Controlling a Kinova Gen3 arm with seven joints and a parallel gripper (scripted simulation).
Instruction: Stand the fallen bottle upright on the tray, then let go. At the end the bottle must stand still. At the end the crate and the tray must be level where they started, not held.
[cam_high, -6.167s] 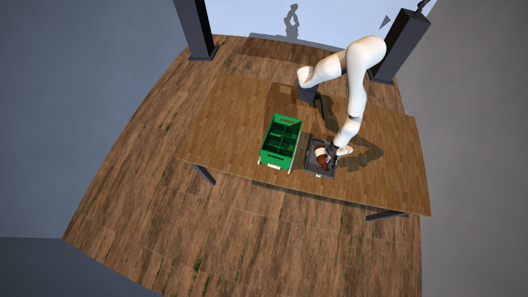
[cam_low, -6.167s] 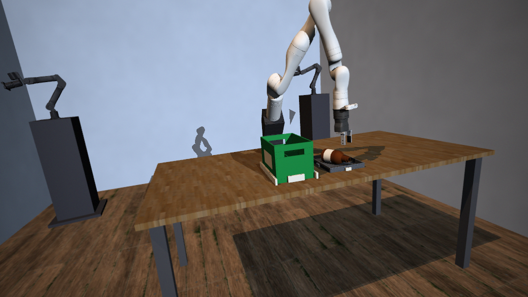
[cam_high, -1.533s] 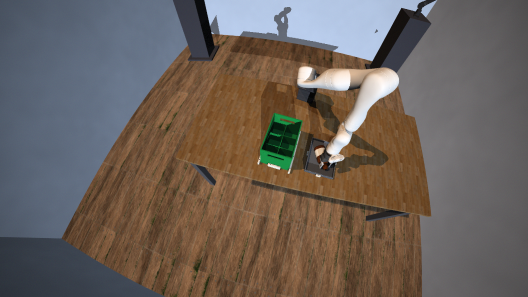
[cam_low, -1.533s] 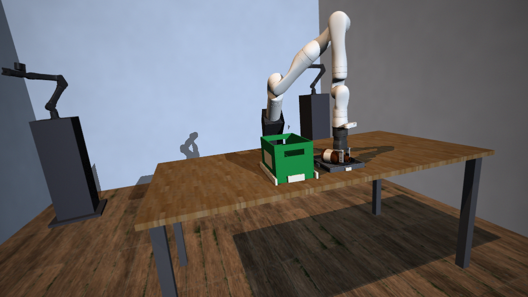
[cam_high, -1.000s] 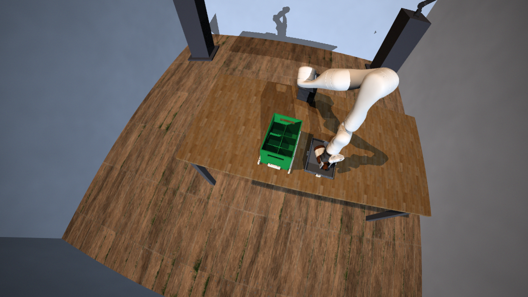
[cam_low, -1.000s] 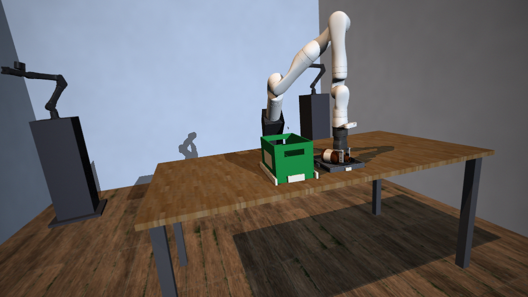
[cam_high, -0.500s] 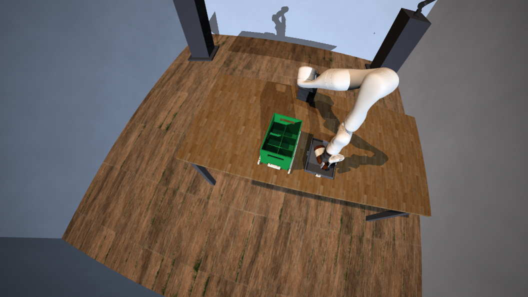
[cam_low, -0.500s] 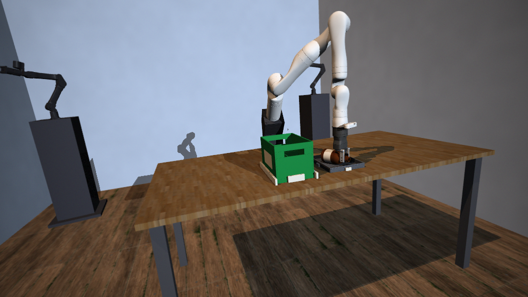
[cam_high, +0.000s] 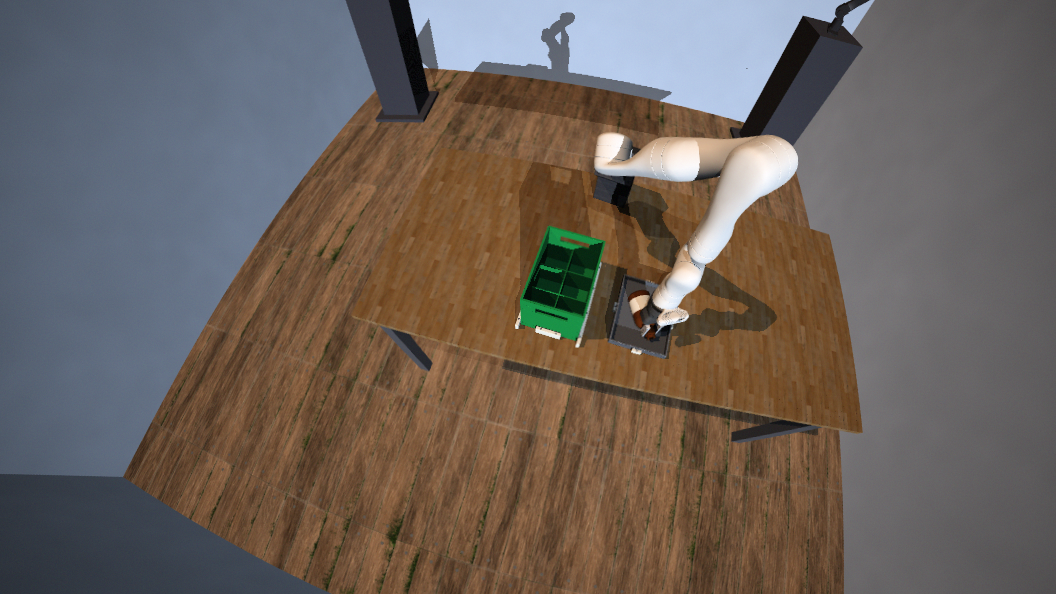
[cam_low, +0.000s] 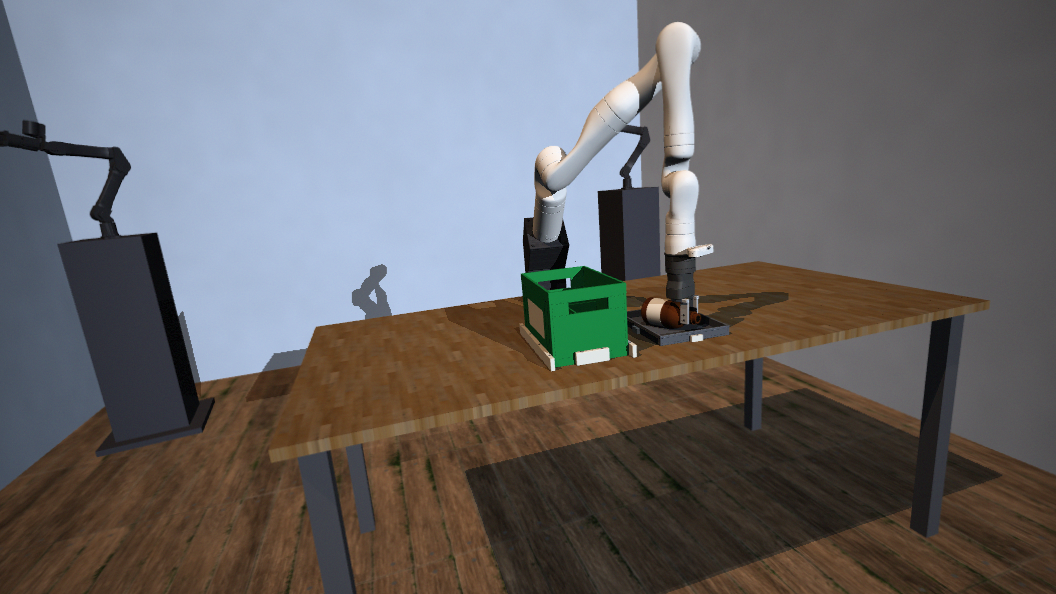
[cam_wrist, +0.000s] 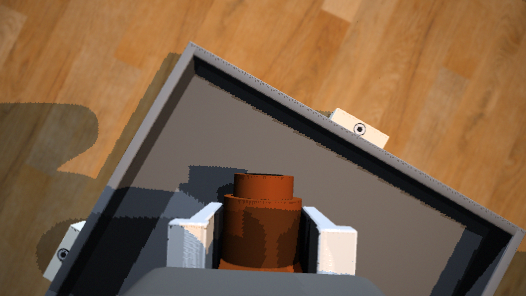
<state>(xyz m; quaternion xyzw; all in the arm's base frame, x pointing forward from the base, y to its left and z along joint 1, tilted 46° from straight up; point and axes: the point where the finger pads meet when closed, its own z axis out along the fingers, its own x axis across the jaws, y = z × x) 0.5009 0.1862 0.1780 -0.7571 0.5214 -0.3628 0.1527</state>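
My gripper is now 50 mm past the brown bottle, 10 mm to the left of it and 10 mm above it. Round my hand: green crate 290 mm to the right, 110 mm behind, 40 mm above; tray 70 mm behind, 30 mm below, 10 mm to the right.
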